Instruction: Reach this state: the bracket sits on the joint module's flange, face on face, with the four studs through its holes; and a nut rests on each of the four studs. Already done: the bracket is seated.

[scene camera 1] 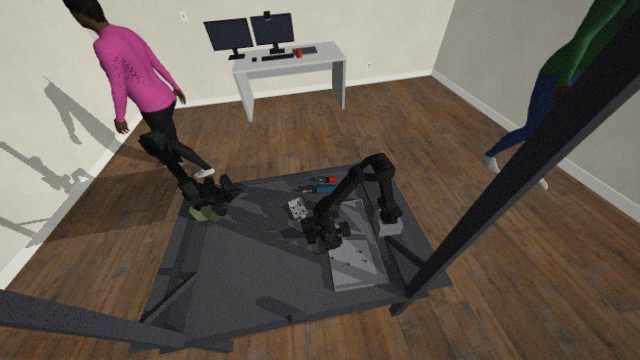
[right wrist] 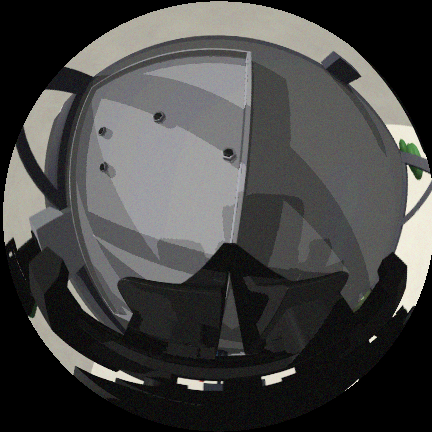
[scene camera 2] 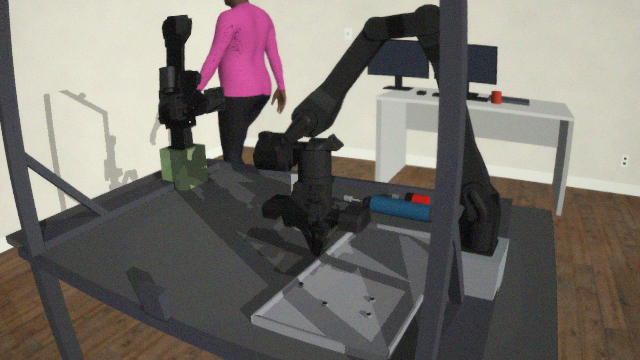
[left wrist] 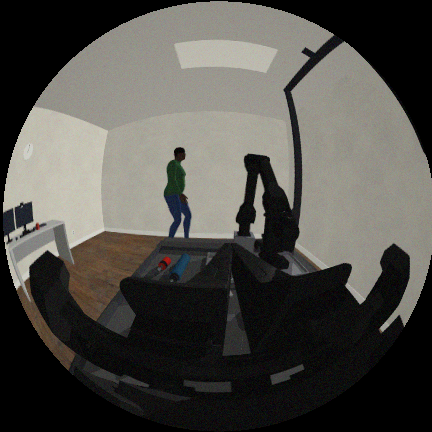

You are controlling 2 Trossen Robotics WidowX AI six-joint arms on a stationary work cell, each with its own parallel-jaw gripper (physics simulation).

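Frame: origin at the left arm's base, x left, y down, z back, level; millimetres.
Seen in the pictures: left gripper, fingertip midpoint: (scene camera 1: 243, 189) (scene camera 2: 224, 100) (left wrist: 229, 248); right gripper, fingertip midpoint: (right wrist: 228, 248) (scene camera 2: 316, 256); left arm's base, origin of the base link: (scene camera 2: 182, 146); right arm's base, origin of the base link: (scene camera 1: 388, 217) (right wrist: 39, 251) (scene camera 2: 477, 245) (left wrist: 243, 233).
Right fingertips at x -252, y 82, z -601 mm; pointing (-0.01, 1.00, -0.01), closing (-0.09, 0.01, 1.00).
Observation:
Pixels of each thing's top centre, then the offset from my right fingertips to it.
- pale tray, middle of its top: (right wrist: 122, 234) (scene camera 2: 370, 272) (left wrist: 255, 263) (scene camera 1: 350, 237) dy +16, dx +14, dz -102 mm
- nut, middle of its top: (right wrist: 228, 152) (scene camera 2: 301, 282) (scene camera 1: 332, 257) dy +19, dx -67, dz -8 mm
- blue tool, middle of its top: (scene camera 2: 389, 198) (left wrist: 177, 265) (scene camera 1: 324, 187) dy -9, dx +320, dz -15 mm
- red tool, middle of its top: (scene camera 2: 410, 193) (left wrist: 161, 261) (scene camera 1: 327, 177) dy -2, dx +395, dz -43 mm
- green block, middle of its top: (scene camera 2: 182, 146) (scene camera 1: 202, 201) dy -82, dx +252, dz +601 mm
The white bracket (scene camera 1: 297, 208) sits on the joint module, left of the tray in scene camera 1; stud details are too small to tell. A white sliver beside the right gripper in scene camera 2 is mostly hidden. The pale tray (scene camera 1: 350, 283) (scene camera 2: 300, 333) (right wrist: 160, 190) holds a nut (scene camera 1: 332, 258) (scene camera 2: 301, 284) (right wrist: 228, 154) near its long rim and three other nuts farther in. My right gripper (scene camera 1: 331, 246) (scene camera 2: 316, 251) (right wrist: 228, 248) is shut and empty, pointing down over the tray's long rim, short of that nut. My left gripper (scene camera 1: 239, 189) (scene camera 2: 222, 98) (left wrist: 229, 248) is shut and empty, raised at the far left.
A blue tool (scene camera 1: 326, 189) (scene camera 2: 400, 208) (left wrist: 180, 266) and a red tool (scene camera 1: 328, 179) (scene camera 2: 418, 199) (left wrist: 164, 263) lie at the table's back. A green block (scene camera 2: 184, 166) is under the left arm. Dark frame posts (scene camera 2: 451, 150) rise at the table's edges.

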